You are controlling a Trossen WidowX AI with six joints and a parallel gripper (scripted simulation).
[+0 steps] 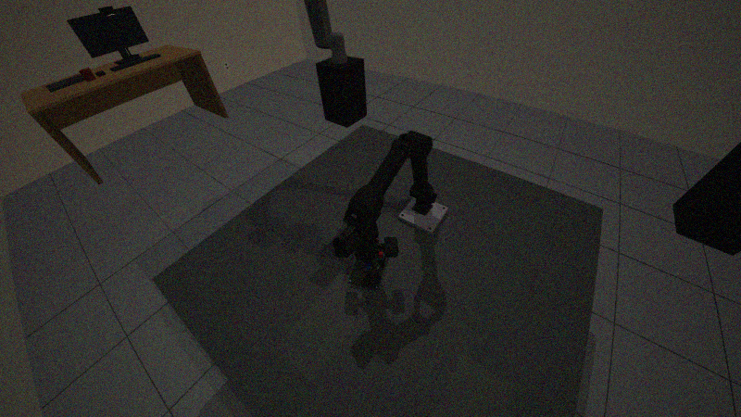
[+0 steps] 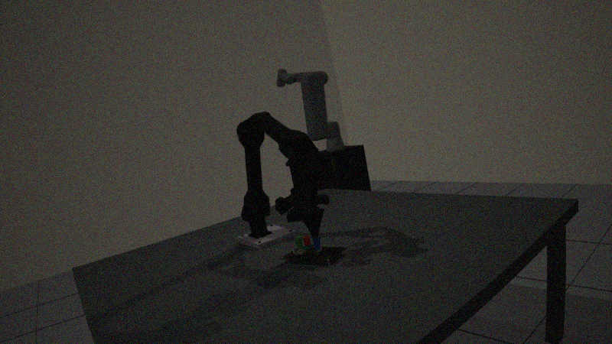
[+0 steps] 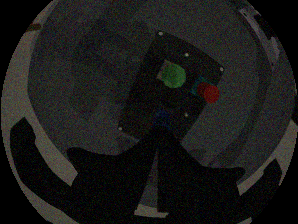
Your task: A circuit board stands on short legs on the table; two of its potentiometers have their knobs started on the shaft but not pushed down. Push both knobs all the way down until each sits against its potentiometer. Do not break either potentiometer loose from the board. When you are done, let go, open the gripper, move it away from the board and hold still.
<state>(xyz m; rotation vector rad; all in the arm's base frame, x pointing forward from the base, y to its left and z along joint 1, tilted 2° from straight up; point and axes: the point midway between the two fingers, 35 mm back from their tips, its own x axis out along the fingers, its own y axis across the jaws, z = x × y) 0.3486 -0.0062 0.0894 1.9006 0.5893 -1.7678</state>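
The blue knob lies 2 cm below my gripper tip. Round my gripper tip: green knob: 4 cm behind, 3 cm to the right, 1 cm below.
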